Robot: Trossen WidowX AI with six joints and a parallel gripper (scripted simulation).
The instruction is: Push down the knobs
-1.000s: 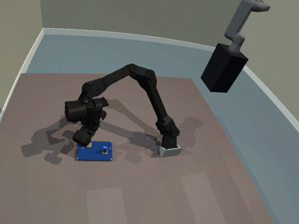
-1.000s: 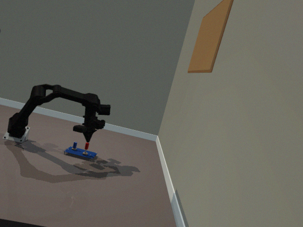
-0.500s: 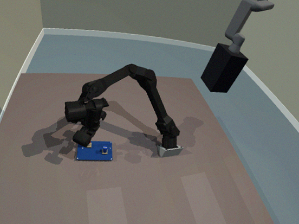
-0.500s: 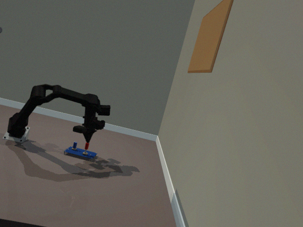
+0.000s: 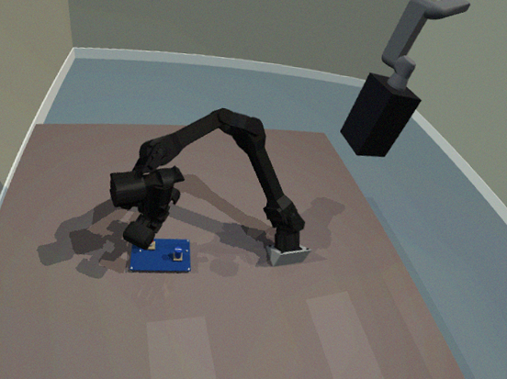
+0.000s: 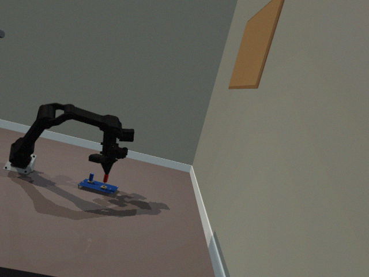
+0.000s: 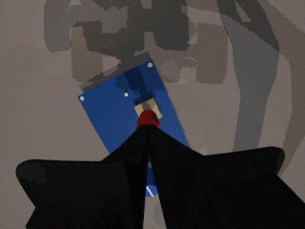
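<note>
Right now my gripper tip is 7 cm past the blue knob, 4 cm to the right of it and 4 cm above it. The rest, counted from my gripper tip: red knob: 2 cm below.
</note>
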